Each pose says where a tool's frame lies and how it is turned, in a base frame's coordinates. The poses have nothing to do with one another.
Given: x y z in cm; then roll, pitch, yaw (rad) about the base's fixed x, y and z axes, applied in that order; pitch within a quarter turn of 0, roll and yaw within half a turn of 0.
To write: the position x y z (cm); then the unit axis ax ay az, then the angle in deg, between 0 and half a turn. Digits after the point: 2 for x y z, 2 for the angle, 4 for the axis.
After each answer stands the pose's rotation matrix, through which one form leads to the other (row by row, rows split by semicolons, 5 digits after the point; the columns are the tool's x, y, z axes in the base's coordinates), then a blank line. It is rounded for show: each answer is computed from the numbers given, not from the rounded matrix.
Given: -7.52, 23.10, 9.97, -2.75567, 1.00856, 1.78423
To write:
-7.52, 23.10, 9.97, 0.6340, 0.6331, -0.4441, 149.42
-0.11292 0.97289 -0.20184; 0.52098 -0.11501 -0.84578; -0.84607 -0.20066 -0.49387

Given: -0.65, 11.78, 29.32, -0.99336, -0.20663, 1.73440
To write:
-0.65, 11.78, 29.32, -0.2978, -0.5267, 0.7962, 105.80
-0.15941 -0.56659 -0.80844; 0.96566 0.08069 -0.24697; 0.20516 -0.82004 0.53427

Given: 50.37, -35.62, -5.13, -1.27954, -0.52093, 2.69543
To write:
50.37, -35.62, -5.13, 0.0780, -0.6424, 0.7624, 142.50
-0.78245 -0.55397 -0.28441; 0.37427 -0.05334 -0.92578; 0.49769 -0.83083 0.24907

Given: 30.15, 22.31, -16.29, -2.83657, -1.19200, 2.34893
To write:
30.15, 22.31, -16.29, -0.2863, -0.9508, -0.1186, 111.84
-0.25958 0.48349 -0.83598; 0.26338 0.86828 0.42038; 0.92911 -0.11106 -0.35273

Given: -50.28, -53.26, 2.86, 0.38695, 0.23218, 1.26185
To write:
-50.28, -53.26, 2.86, 0.1453, 0.3409, 0.9288, 73.70
0.29590 -0.85582 0.42429; 0.92709 0.36430 0.08826; -0.23010 0.36724 0.90122

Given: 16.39, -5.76, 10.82, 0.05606, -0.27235, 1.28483
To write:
16.39, -5.76, 10.82, 0.1691, -0.1503, 0.9741, 75.51
0.27169 -0.96213 -0.02201; 0.92403 0.26718 -0.27347; 0.26900 0.05397 0.96163

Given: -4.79, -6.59, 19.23, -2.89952, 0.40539, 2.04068
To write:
-4.79, -6.59, 19.23, 0.5325, 0.8209, -0.2065, 167.55
-0.41608 0.90843 -0.04037; 0.81935 0.35529 -0.44992; -0.39438 -0.22029 -0.89216

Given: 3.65, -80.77, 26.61, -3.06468, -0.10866, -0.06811
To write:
3.65, -80.77, 26.61, -0.9979, 0.0319, -0.0556, 175.81
0.99180 -0.05954 0.11310; -0.06766 -0.99530 0.06930; 0.10845 -0.07638 -0.99116

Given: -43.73, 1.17, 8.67, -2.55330, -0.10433, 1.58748
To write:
-43.73, 1.17, 8.67, -0.6790, -0.7126, 0.1765, 152.39
-0.01659 0.83081 -0.55631; 0.99442 0.07166 0.07736; 0.10414 -0.55192 -0.82737

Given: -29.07, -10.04, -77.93, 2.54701, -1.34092, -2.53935
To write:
-29.07, -10.04, -77.93, 0.0626, -0.9965, -0.0557, 101.10
-0.18777 -0.01980 -0.98201; -0.12908 0.99162 0.00468; 0.97369 0.12764 -0.18875

